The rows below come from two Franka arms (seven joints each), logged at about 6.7 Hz.
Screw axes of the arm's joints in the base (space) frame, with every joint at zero. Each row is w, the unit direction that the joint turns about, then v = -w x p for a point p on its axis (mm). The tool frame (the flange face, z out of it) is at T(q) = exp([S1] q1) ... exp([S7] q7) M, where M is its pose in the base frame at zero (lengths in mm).
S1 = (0, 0, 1, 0, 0, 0)
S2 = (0, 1, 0, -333, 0, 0)
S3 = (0, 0, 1, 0, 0, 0)
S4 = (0, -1, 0, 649, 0, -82.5)
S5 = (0, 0, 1, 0, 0, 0)
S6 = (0, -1, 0, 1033, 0, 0)
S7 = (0, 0, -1, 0, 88, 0)
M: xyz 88 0 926 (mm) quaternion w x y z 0 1 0 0
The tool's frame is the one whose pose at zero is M.
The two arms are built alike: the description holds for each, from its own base.
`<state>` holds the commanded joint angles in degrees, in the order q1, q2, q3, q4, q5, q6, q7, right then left.
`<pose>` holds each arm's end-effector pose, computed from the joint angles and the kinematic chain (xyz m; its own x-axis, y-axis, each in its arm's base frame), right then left.
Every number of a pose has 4 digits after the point.
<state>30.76 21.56 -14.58 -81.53 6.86 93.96 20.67 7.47 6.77 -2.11 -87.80 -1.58 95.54 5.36</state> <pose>0.6174 0.2173 0.4766 0.9855 -0.0863 -0.1460 -0.0830 -0.9961 0.0291 0.5958 0.0544 0.5833 0.9998 0.0030 0.0199 0.0024 -0.9995 0.0301</pose>
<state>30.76 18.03 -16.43 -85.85 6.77 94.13 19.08 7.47 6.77 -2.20 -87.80 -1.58 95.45 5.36</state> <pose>0.6074 0.1897 0.4823 0.9830 -0.0950 -0.1569 -0.0921 -0.9954 0.0253 0.5957 0.0535 0.5832 0.9998 0.0014 0.0183 0.0009 -0.9995 0.0304</pose>
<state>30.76 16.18 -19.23 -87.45 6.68 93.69 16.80 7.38 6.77 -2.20 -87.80 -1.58 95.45 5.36</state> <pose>0.6061 0.1585 0.4909 0.9822 -0.1041 -0.1565 -0.1015 -0.9945 0.0245 0.5958 0.0526 0.5832 0.9998 -0.0002 0.0183 -0.0007 -0.9995 0.0304</pose>
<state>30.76 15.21 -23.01 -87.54 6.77 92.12 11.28 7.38 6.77 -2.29 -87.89 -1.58 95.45 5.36</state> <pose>0.6077 0.1206 0.5017 0.9840 -0.0721 -0.1629 -0.0699 -0.9974 0.0192 0.5958 0.0517 0.5824 0.9999 -0.0017 0.0168 -0.0022 -0.9995 0.0308</pose>
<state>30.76 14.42 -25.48 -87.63 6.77 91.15 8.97 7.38 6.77 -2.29 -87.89 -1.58 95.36 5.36</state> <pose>0.6070 0.0954 0.5102 0.9837 -0.0736 -0.1642 -0.0718 -0.9973 0.0170 0.5957 0.0517 0.5823 0.9999 -0.0018 0.0152 -0.0022 -0.9995 0.0309</pose>
